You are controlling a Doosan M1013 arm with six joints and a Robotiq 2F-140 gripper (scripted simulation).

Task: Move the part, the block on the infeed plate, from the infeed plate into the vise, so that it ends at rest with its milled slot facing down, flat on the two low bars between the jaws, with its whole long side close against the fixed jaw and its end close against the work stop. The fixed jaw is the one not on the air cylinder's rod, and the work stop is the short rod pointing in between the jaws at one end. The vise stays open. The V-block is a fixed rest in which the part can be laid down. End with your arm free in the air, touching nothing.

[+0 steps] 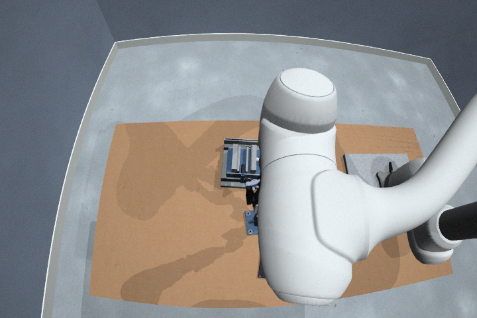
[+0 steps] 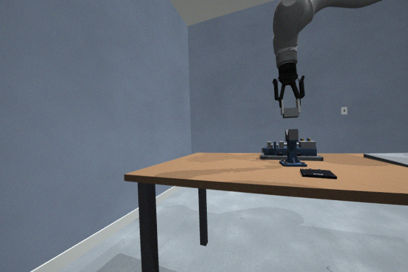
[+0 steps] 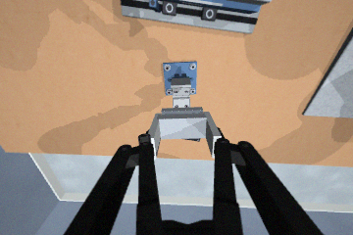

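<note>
Right now my hand is 30 mm above the part. The rest, counted from my hand: cylinder rod 40 mm behind, 210 mm to the right, 180 mm below; work stop 50 mm ahead, 170 mm to the right, 170 mm below; V-block post 10 mm to the left, 200 mm below.
</note>
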